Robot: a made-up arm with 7 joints. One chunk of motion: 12 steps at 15 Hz.
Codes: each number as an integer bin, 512 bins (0 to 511) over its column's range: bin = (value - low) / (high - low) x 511, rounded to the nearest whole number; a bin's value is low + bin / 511 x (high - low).
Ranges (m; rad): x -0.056..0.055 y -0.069..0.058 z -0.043..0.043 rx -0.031..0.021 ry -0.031..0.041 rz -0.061..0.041
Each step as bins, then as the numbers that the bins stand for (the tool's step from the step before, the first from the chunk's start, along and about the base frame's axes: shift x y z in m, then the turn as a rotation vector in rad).
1 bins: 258 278 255 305 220 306
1 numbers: 0.00004 0.00009 -0.00008 0.00004 0.00000 0.00008
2 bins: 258 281 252 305 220 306
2 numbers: 0.00004 0.00084 -0.00059 0.00004 0.00000 0.00008
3 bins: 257 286 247 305 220 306
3 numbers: -0.00017 0.00208 -0.00143 0.00004 0.00000 0.00008
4 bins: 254 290 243 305 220 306
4 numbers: -0.00083 0.00307 -0.00210 0.00004 0.00000 0.00008
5 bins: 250 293 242 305 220 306
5 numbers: -0.00169 0.00382 -0.00227 0.00004 0.00000 0.00008
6 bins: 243 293 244 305 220 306
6 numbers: -0.00322 0.00382 -0.00194 0.00004 0.00000 0.00008
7 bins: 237 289 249 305 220 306
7 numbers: -0.00452 0.00283 -0.00109 0.00004 0.00000 0.00008
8 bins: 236 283 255 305 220 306
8 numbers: -0.00474 0.00133 -0.00008 0.00004 0.00000 0.00008
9 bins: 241 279 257 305 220 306
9 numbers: -0.00365 0.00034 0.00025 0.00004 0.00000 0.00008
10 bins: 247 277 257 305 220 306
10 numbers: -0.00235 -0.00016 0.00025 0.00004 0.00000 0.00008
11 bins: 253 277 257 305 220 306
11 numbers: -0.00104 -0.00016 0.00025 0.00004 0.00000 0.00008
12 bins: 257 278 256 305 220 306
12 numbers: -0.00017 0.00009 0.00008 0.00004 0.00000 0.00008
